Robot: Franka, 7 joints.
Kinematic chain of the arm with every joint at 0, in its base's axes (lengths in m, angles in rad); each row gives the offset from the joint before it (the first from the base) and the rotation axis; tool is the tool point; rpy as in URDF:
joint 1: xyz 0 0 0.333 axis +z
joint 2: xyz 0 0 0 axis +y
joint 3: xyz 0 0 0.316 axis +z
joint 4: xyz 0.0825 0 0 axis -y
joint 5: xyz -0.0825 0 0.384 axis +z
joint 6: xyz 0 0 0 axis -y
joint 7: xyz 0.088 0 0 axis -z
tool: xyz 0 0 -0.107 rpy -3.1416 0 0
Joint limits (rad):
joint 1: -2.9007..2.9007
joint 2: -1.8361..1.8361
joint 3: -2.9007..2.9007
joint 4: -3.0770..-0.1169
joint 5: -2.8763..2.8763
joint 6: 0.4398..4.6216
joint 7: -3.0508..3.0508
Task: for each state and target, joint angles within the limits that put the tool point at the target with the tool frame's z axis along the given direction. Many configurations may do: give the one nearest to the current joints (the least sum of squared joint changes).
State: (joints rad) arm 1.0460 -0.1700 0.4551 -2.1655 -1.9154 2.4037 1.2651
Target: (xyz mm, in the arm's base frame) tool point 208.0 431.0 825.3 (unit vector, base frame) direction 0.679 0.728 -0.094
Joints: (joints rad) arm 1.1984 -0.3208 -0.1267 -1.7832 -0.9471 2.8188 1.2651
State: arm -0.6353 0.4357 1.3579 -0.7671 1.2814 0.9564 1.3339
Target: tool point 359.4 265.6 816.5 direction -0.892 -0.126 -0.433
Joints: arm 0.0461 0.7296 1.3499 -0.4849 0.8950 0.4685 1.3339
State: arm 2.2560 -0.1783 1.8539 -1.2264 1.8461 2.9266 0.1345
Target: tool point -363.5 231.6 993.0 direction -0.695 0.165 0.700
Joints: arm 1.3977 0.3919 1.9950 -0.7629 2.3154 3.2586 0.1345
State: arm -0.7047 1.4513 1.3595 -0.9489 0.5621 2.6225 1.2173
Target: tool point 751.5 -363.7 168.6 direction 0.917 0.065 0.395
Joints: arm -0.8576 1.8135 1.6762 -0.6607 0.8925 2.5485 1.2173
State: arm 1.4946 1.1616 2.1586 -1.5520 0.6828 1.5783 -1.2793
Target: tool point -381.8 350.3 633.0 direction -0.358 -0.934 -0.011
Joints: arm 1.0131 1.1404 1.9262 -1.7864 0.4624 1.7246 -1.2793
